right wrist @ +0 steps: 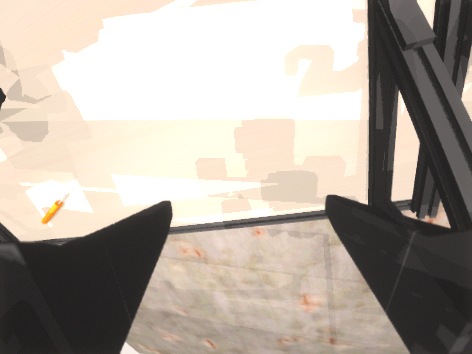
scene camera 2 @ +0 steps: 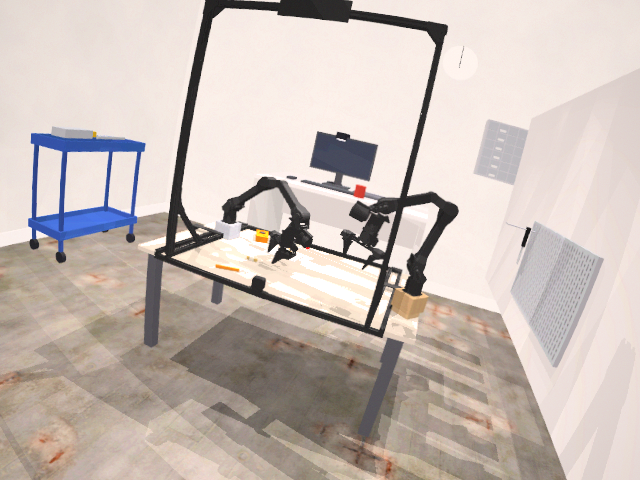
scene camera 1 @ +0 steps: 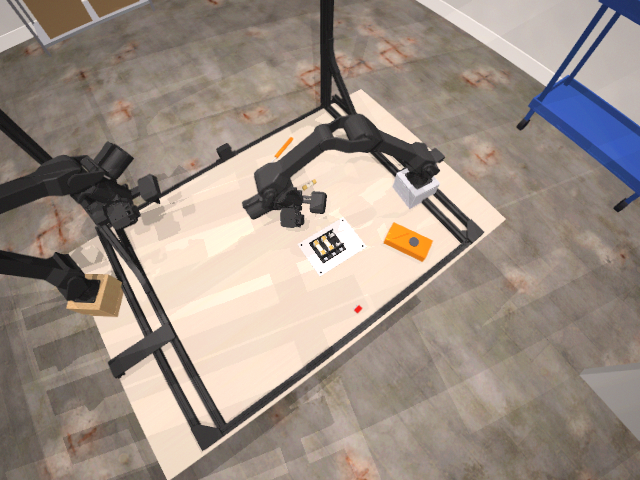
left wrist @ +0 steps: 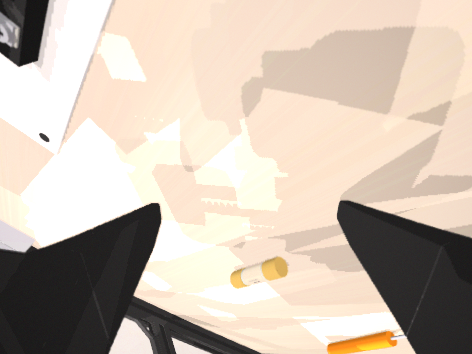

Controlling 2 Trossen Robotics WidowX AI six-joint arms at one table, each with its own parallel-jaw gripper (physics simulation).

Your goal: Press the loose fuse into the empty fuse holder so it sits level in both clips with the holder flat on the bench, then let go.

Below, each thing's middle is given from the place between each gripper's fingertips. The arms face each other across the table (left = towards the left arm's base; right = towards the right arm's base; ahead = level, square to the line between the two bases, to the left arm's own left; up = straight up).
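I find my right gripper 0.68 m to the right of the orange box [scene camera 1: 409, 242] and 0.31 m short of it, and the gripper is also 0.14 m above the box.
As for my left hand, the orange box is 0.25 m to the left of it and 0.23 m ahead of it.
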